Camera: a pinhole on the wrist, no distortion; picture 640 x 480 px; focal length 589.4 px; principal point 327.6 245.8 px. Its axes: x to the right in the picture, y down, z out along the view. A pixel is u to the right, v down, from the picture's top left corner.
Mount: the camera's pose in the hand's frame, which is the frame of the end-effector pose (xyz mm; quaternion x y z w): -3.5 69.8 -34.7 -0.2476 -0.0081 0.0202 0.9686
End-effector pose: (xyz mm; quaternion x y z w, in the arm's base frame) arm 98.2 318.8 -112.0 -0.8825 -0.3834 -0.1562 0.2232
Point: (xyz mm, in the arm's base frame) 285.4 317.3 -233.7
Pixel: 570.3 288.3
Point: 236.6 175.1 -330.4
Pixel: 118.9 460.6
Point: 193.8 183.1 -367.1
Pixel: 34.5 358.8
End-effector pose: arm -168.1 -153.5 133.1 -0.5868 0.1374 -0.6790 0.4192
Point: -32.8 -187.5 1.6
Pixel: 120.3 375.5
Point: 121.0 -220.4 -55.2
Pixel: 223.6 407.8
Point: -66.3 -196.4 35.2
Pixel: 194.4 329.1
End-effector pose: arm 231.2 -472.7 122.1 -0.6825 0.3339 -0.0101 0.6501
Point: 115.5 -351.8 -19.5
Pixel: 32.5 440.9
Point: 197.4 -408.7 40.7
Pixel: 214.3 98.0
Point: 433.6 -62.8 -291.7
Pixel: 482.3 186.2
